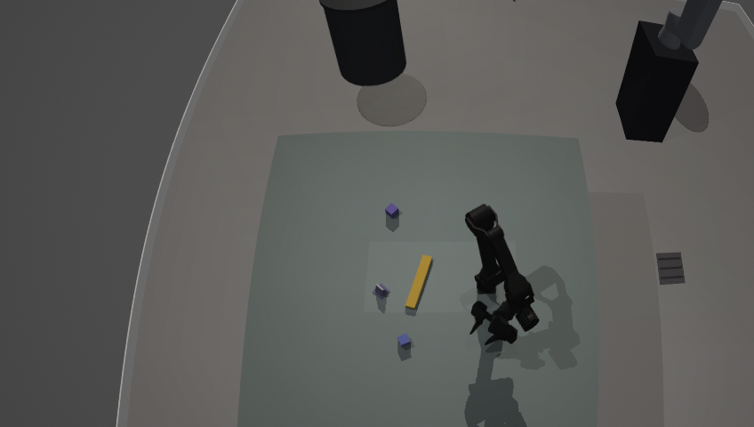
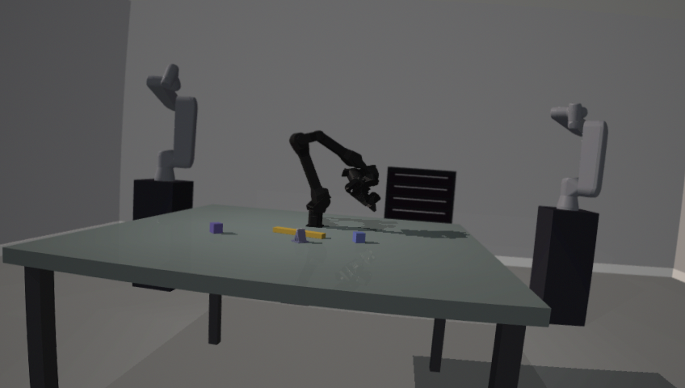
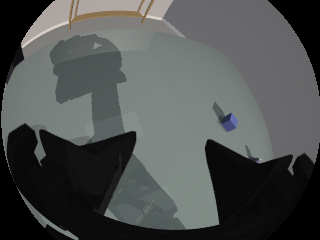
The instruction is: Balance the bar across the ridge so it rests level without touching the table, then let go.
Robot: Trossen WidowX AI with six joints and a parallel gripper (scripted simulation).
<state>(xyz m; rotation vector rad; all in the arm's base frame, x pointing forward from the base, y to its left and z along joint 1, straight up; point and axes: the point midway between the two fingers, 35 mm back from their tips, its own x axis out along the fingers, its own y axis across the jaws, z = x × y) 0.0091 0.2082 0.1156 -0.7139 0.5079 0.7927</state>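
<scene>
Now: gripper tip 21 cm short of the yellow bar, 24 cm to the left of it and 8 cm above it. Round my gripper tip: purple cube 32 cm ahead, 50 cm to the right, 8 cm below.
</scene>
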